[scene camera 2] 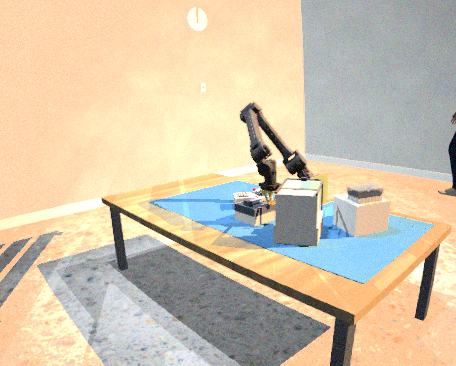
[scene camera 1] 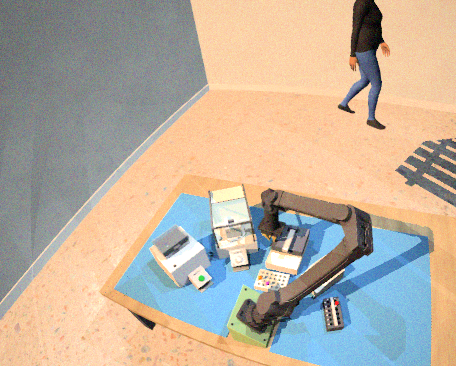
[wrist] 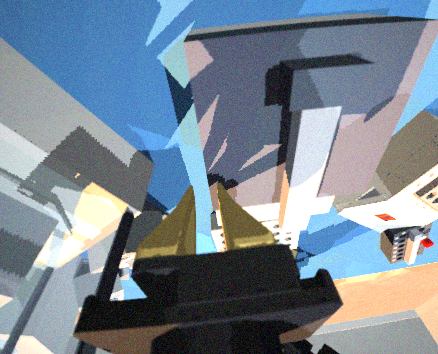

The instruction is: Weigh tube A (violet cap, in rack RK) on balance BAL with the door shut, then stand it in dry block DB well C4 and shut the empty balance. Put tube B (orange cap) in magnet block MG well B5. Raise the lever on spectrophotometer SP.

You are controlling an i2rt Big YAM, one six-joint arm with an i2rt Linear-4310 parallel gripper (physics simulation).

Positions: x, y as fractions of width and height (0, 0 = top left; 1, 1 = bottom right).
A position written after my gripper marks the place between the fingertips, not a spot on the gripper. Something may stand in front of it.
I see my gripper (wrist: 0.47, 0.54), a glass-box balance (scene camera 2: 0.66, 0.59) and a lever instrument (scene camera 1: 0.63, 0.69).
The glass-box balance also shows in scene camera 1 (scene camera 1: 0.51, 0.61) and in the wrist view (wrist: 0.18, 0.52). The lever instrument also shows in scene camera 2 (scene camera 2: 0.56, 0.58) and in the wrist view (wrist: 0.67, 0.32).
